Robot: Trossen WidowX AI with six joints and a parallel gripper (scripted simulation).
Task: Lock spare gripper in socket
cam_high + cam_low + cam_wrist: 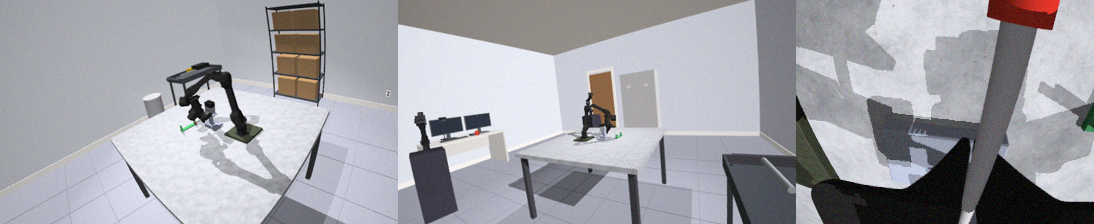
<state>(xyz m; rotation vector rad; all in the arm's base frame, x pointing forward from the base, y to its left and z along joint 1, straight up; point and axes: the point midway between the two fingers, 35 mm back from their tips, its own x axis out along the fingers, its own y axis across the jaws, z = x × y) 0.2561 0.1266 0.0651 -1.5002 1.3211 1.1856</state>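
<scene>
My gripper tip is 70 mm to the left of the mount. Also, from my gripper tip: green holder (110 mm ahead, 80 mm to the left, 20 mm below); then spare gripper (70 mm to the right, 80 mm above).
</scene>
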